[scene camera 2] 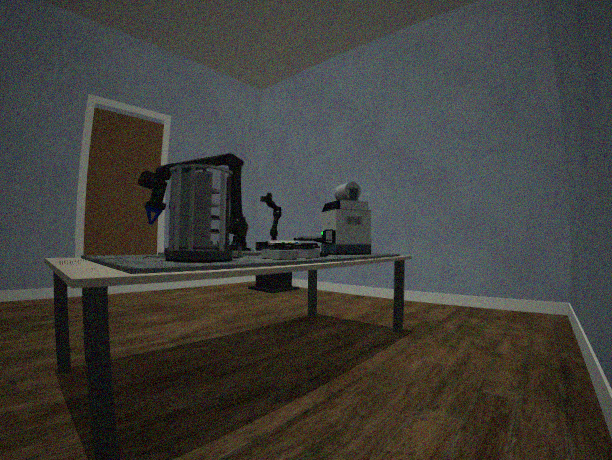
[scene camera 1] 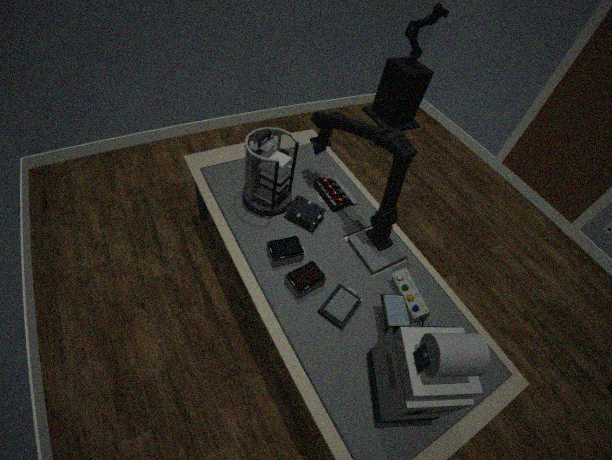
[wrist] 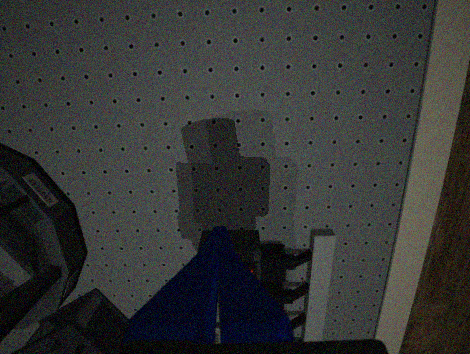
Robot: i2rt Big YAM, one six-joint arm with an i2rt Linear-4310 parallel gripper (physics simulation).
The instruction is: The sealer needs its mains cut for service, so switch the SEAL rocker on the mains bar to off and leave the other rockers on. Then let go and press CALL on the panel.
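The mains bar (scene camera 1: 334, 194) (wrist: 250, 239) is a dark strip with several rockers glowing orange in scene camera 1; their labels are not legible there. In the wrist view its far end shows behind the fingertips, with a small orange-red spot beside the right finger; the other rockers are hidden. My gripper (scene camera 1: 318, 151) (scene camera 2: 152, 221) (wrist: 220, 234) is shut and empty, its blue fingers pointing down, raised above the table near the bar's far end. The button panel (scene camera 1: 402, 281) is a pale box with white, green, yellow and blue buttons beyond the arm's base; which is CALL cannot be read.
A round caged rack (scene camera 1: 275, 206) (scene camera 2: 197, 255) stands beside the bar, with a dark box (scene camera 1: 304, 214) next to it. Two dark trays (scene camera 1: 285, 250) (scene camera 1: 305, 279) and a frame (scene camera 1: 325, 312) lie mid-table. A white machine (scene camera 2: 357, 230) with a roll (scene camera 1: 460, 354) stands past the panel.
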